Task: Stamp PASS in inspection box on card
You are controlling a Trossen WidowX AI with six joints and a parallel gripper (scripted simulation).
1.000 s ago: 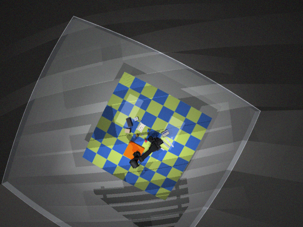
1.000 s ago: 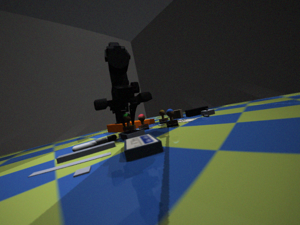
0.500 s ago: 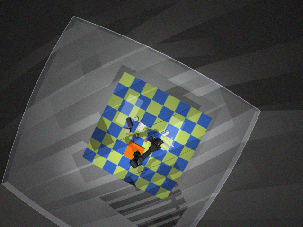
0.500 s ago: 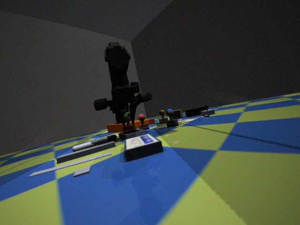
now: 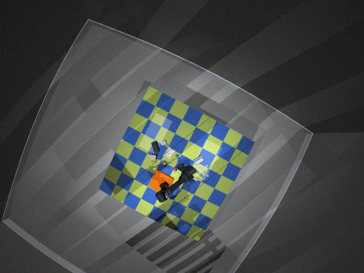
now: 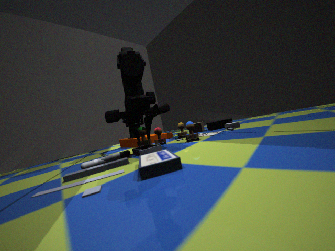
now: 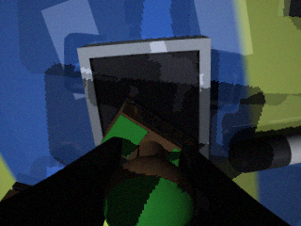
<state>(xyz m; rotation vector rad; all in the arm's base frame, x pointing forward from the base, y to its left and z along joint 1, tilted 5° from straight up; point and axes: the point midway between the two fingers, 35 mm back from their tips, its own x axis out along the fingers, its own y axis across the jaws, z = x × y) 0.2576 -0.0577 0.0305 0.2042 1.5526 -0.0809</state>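
My gripper tip is now right at the green-knobbed stamp. Also, from my gripper tip: marker 2 cm behind, 9 cm to the right, 3 cm below; then red-knobbed stamp 6 cm behind, 8 cm to the left, 2 cm below; then ink pad 3 cm below.
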